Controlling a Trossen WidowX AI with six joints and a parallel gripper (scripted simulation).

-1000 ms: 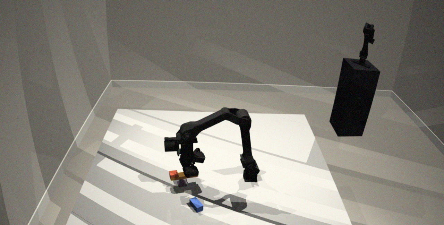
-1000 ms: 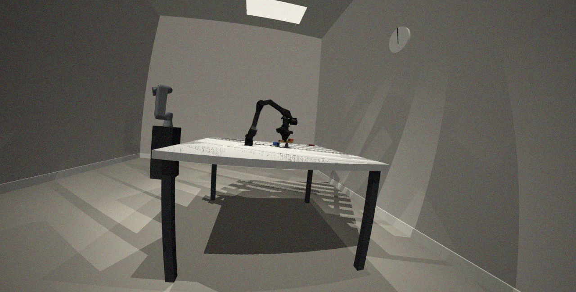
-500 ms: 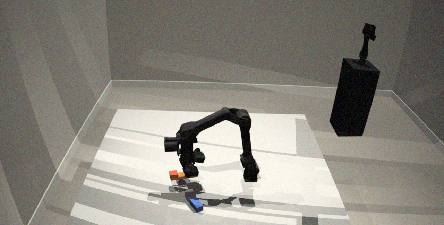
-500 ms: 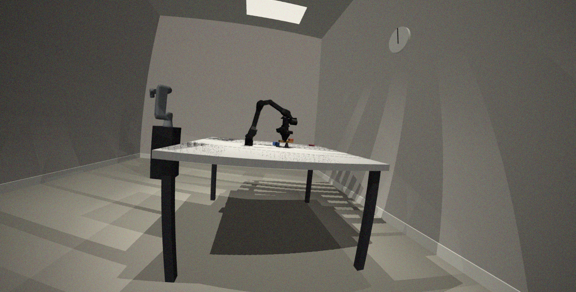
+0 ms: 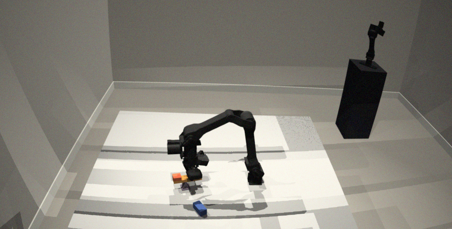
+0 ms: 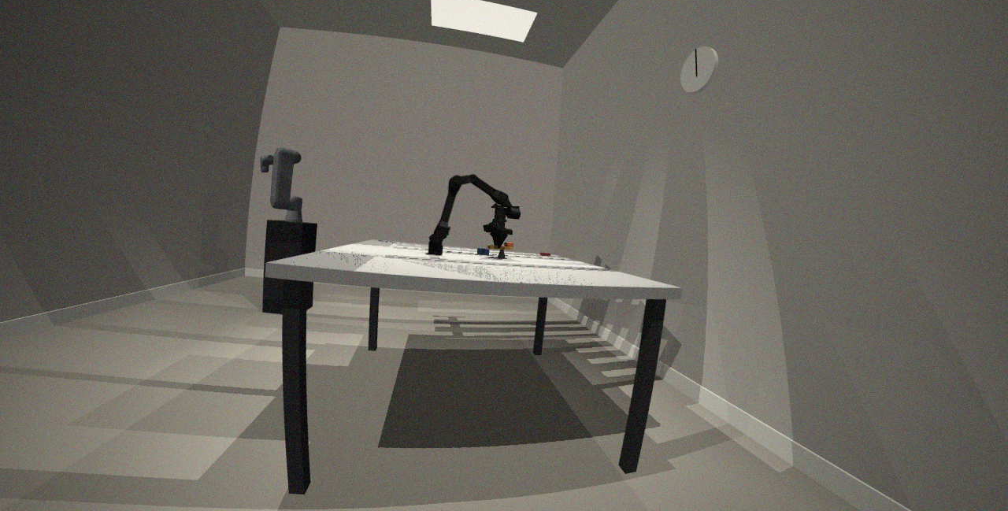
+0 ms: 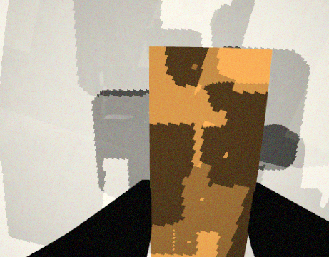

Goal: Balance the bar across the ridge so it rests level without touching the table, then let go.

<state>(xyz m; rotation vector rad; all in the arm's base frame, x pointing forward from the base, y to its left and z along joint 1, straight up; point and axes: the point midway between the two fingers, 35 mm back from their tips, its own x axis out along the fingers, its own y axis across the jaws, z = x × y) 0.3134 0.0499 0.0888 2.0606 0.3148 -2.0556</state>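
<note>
Right now the orange bar is 40 mm ahead of my gripper tip, 10 mm to the left of it and 10 mm above it. The rest, counted from my gripper tip: blue block (160 mm to the left, 50 mm behind, 40 mm below).
</note>
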